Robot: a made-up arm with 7 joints. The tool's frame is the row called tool. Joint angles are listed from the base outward. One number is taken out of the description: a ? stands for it. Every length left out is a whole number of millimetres.
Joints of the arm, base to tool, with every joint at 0 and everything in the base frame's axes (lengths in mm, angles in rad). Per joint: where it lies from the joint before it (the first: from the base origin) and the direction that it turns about. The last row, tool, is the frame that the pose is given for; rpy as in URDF.
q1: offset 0 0 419 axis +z
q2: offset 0 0 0 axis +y
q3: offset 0 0 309 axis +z
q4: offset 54 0 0 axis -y
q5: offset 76 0 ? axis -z
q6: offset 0 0 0 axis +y
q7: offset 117 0 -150 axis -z
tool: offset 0 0 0 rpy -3.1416 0.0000 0.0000
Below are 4 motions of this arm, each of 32 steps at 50 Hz.
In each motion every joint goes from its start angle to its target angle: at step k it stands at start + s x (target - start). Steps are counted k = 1, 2, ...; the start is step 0. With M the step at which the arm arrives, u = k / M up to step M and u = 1 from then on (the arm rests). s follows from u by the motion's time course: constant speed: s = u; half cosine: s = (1 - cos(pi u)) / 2; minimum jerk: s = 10 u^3 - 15 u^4 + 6 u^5.
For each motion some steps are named. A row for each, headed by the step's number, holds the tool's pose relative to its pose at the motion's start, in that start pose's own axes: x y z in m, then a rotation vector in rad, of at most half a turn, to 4 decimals.
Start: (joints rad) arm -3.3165 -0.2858 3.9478 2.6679 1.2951 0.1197 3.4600
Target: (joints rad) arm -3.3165 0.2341 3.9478 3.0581 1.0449 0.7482 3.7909
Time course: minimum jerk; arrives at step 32
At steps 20, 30, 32:
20: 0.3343 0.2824 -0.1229 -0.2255 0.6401 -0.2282
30: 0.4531 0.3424 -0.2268 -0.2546 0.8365 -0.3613
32: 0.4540 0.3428 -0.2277 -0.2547 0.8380 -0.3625

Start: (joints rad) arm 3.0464 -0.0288 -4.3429 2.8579 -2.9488 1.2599 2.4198
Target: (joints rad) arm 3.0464 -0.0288 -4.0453 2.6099 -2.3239 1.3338 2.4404
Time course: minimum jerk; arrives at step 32
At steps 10, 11, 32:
10: -0.0194 0.0022 -0.0193 -0.0938 -0.1275 0.0571
11: -0.0242 0.0025 -0.0247 -0.1176 -0.1600 0.0707
32: -0.0811 -0.0113 -0.1460 -0.5163 -0.7255 0.2454

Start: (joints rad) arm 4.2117 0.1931 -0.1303 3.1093 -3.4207 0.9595 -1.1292
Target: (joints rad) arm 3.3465 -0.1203 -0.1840 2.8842 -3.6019 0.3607 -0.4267
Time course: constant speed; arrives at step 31
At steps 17, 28, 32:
17: 0.0732 -0.0353 0.0076 -0.4515 -0.0783 -0.1291
28: 0.0983 -0.0876 0.0282 -0.6610 0.0050 -0.2820
32: 0.0996 -0.1043 0.0359 -0.6988 0.0397 -0.3315

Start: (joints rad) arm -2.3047 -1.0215 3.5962 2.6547 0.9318 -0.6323 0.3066
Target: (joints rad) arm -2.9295 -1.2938 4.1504 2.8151 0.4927 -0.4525 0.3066
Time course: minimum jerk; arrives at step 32
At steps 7, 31, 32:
7: 0.0253 0.0063 0.0103 -0.0035 0.0209 -0.0028
31: 0.4268 0.0569 0.0302 -0.0163 0.3862 0.0059
32: 0.4269 0.0569 0.0301 -0.0163 0.3863 0.0059

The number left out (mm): -337
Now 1 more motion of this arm.
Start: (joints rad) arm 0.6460 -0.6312 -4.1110 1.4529 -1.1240 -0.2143 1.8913
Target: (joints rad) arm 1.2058 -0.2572 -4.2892 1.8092 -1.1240 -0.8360 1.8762
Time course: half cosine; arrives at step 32
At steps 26, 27, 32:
26: 0.1185 -0.2375 -0.4171 1.2326 0.1725 -0.0805
27: 0.1210 -0.2372 -0.4292 1.2651 0.1776 -0.0829
32: 0.1267 -0.2352 -0.4571 1.3406 0.1899 -0.0885

